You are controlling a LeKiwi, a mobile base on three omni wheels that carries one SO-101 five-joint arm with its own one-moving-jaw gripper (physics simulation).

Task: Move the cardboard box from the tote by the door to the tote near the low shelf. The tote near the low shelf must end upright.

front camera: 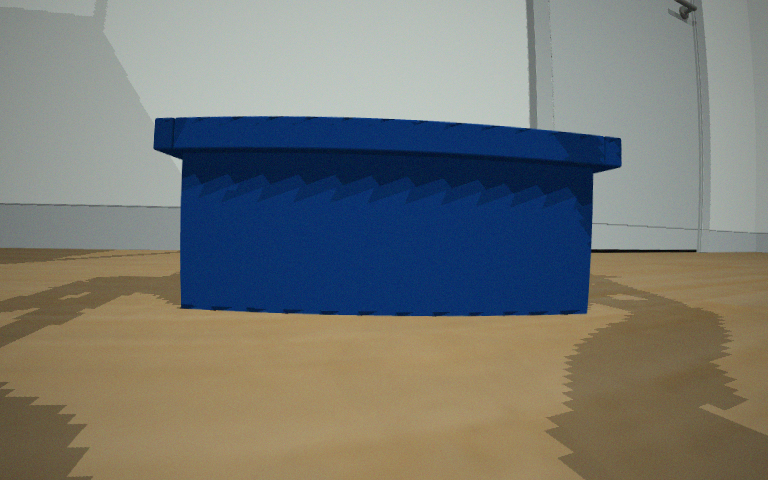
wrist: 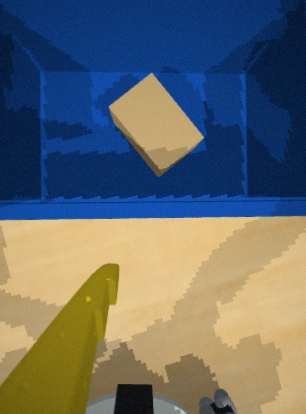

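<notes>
The blue tote by the door stands upright straight ahead in the front view. In the wrist view its near rim crosses the middle and its inside fills the upper part. The tan cardboard box lies inside on the tote's floor, turned at an angle, apart from the near wall. My gripper is fully open and empty; its one notched yellow jaw shows at the lower left of the wrist view, short of the tote's near rim, over the floor. The moving jaw is out of the picture. The tote near the low shelf does not show.
A grey door with a handle is behind the tote at the right. A pale wall with a baseboard runs behind the tote. Wooden floor with shadows lies in front of the tote.
</notes>
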